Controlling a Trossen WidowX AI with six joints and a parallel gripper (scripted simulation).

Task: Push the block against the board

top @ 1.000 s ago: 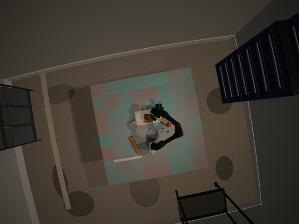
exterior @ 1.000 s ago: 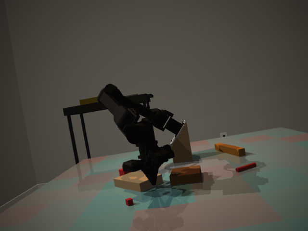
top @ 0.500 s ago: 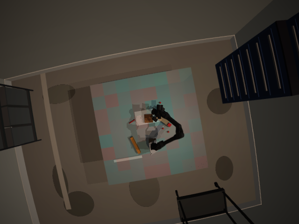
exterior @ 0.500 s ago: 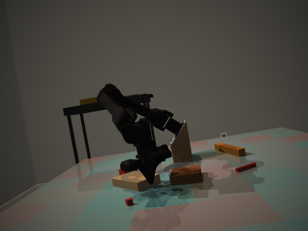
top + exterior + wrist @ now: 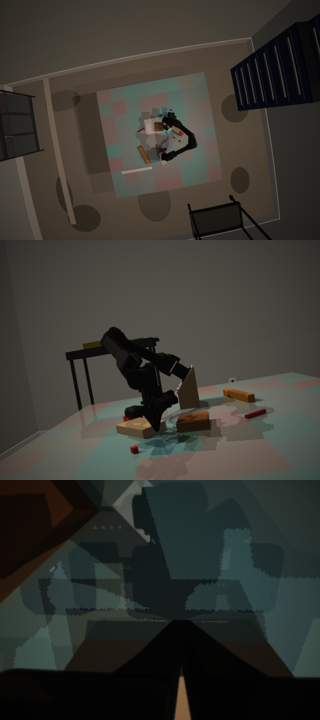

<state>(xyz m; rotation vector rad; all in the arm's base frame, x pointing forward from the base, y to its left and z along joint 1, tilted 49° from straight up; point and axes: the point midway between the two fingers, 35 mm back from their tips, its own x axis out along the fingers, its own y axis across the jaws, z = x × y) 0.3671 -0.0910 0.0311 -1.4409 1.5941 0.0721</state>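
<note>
The tan board is 6 cm behind my gripper tip and 7 cm to the right of it. From my gripper tip the other things lie so: orange-brown square block 5 cm behind, 12 cm to the left; long orange bar 37 cm behind, 29 cm to the left, 1 cm above; big red cube 14 cm behind, 13 cm to the right, 1 cm above.
</note>
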